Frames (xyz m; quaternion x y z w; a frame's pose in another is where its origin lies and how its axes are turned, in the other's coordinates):
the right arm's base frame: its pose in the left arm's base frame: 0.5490 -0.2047 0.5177 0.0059 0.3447 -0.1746 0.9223
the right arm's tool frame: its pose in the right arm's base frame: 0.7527 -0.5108 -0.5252 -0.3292 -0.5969 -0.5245 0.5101
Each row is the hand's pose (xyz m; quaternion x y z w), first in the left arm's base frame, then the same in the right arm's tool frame.
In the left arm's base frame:
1: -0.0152 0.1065 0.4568 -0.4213 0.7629 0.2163 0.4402
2: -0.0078 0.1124 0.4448 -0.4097 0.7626 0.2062 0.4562
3: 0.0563 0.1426 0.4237 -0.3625 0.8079 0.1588 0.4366
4: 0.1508 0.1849 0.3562 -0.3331 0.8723 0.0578 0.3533
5: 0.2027 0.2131 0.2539 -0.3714 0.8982 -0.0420 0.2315
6: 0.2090 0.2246 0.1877 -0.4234 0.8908 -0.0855 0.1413
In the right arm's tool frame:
1: 0.3054 -0.9526 0.9262 -0.2745 0.2641 0.9097 0.1652
2: 0.2962 -0.9417 0.9319 -0.2614 0.2802 0.9074 0.1725
3: 0.2957 -0.8784 0.9700 -0.2810 0.3503 0.8823 0.1411
4: 0.2622 -0.7704 1.0199 -0.3741 0.4346 0.8129 0.1016
5: 0.1835 -0.6859 1.0446 -0.5112 0.4523 0.7252 0.0906
6: 0.1235 -0.6552 1.0492 -0.6048 0.4210 0.6699 0.0906

